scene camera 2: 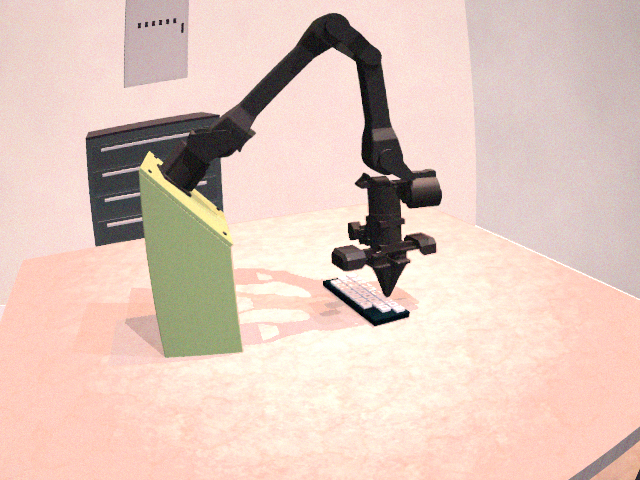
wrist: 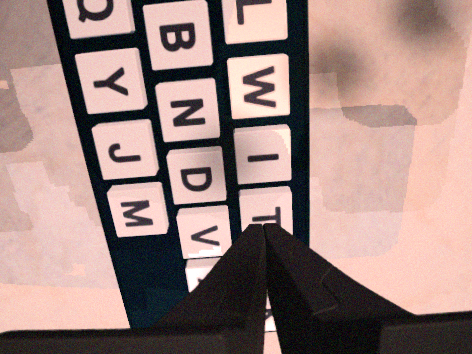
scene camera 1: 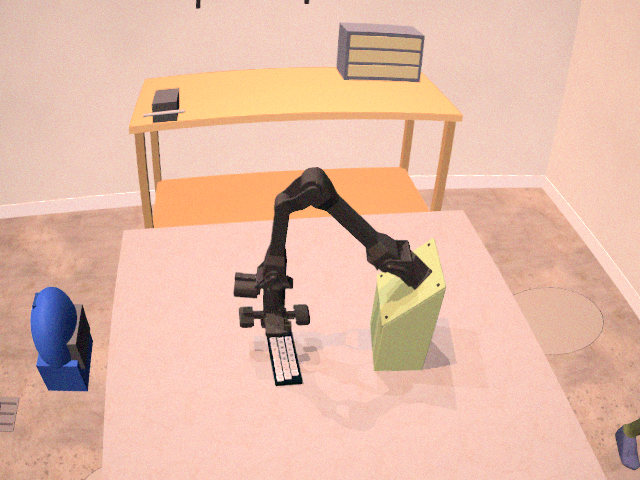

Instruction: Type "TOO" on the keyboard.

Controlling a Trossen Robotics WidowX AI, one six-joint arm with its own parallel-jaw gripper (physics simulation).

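Where they show: gripper, between the fingertips: (scene camera 2: pixel 387 296) (wrist: pixel 262 236); arm's base, origin of its link: (scene camera 2: pixel 172 180) (scene camera 1: pixel 418 275).
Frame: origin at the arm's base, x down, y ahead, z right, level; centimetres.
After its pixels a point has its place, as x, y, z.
A small keyboard (scene camera 1: pixel 284 359) {25.3, 32.1, 9.7} (scene camera 2: pixel 375 317) {25.8, 25.1, 20.8} (wrist: pixel 150 267) {25.8, 26.6, 18.6}, dark with white letter keys, lies flat on the table. My gripper (scene camera 2: pixel 387 295) {24.5, 31.1, 18.2} (wrist: pixel 262 236) {24.5, 31.1, 18.2} is shut and empty, pointing down over one end of the keyboard. In the wrist view its fingertips overlap the lower part of the T key (wrist: pixel 266 200) {25.3, 31.6, 17.5}, in the right-hand column below the I key (wrist: pixel 262 156) {25.3, 32.0, 16.1}. Whether the tips touch the key cannot be told. The V key (wrist: pixel 202 234) {25.3, 29.2, 17.8} is to the left of the tips. The fingers hide the keys nearer the wrist camera. No O key shows in the wrist view.
The arm's green pedestal (scene camera 1: pixel 402 335) {12.4, 7.2, -6.5} (scene camera 2: pixel 191 279) {13.6, -3.3, 9.6} stands on the table (scene camera 1: pixel 206 434) {27.0, 61.6, -4.3} (scene camera 2: pixel 330 413) {27.1, 0.0, 35.8}. A wooden workbench (scene camera 1: pixel 258 95) with a drawer unit (scene camera 1: pixel 385 56) stands behind. A blue object (scene camera 1: pixel 53 325) stands on the floor beside the table.
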